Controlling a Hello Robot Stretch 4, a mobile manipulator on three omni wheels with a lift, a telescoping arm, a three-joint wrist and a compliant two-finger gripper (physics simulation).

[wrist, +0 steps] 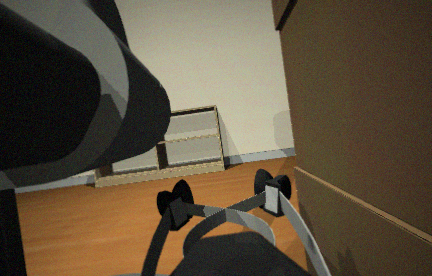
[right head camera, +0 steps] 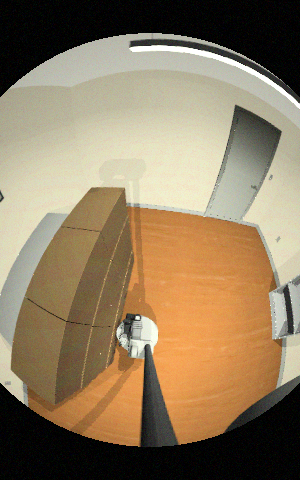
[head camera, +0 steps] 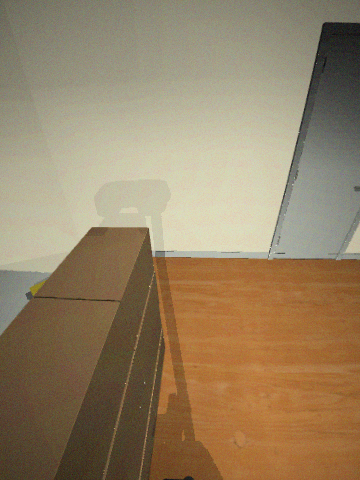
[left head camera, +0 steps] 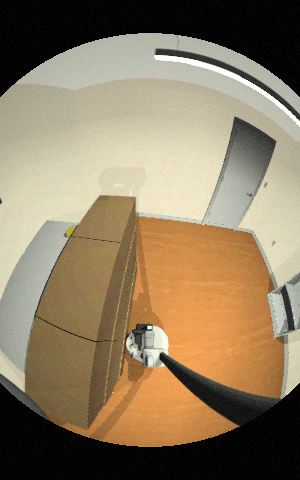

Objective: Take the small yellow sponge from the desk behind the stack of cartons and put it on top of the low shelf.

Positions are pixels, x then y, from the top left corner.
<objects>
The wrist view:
my gripper: 223,189
stack of brown cartons: 351,80
low shelf: 103,176
</objects>
